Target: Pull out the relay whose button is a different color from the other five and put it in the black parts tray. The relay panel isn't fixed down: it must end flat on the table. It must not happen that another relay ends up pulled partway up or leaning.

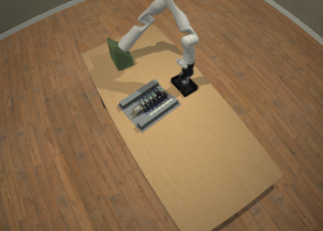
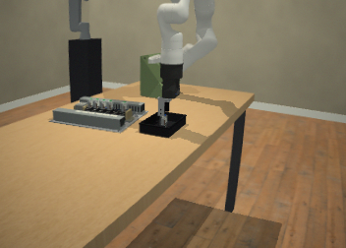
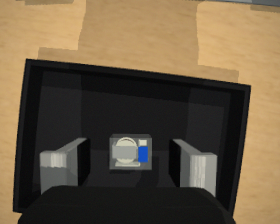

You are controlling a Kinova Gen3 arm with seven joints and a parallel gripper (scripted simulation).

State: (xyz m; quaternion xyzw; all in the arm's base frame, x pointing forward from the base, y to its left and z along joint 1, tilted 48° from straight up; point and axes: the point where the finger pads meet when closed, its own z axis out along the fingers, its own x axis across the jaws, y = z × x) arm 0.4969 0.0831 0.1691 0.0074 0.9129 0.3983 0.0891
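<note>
Now: hand 50 mm above the black parts tray. From my hand the other things lie so: grey relay panel: 280 mm to the right, 50 mm below, 20 mm behind.
</note>
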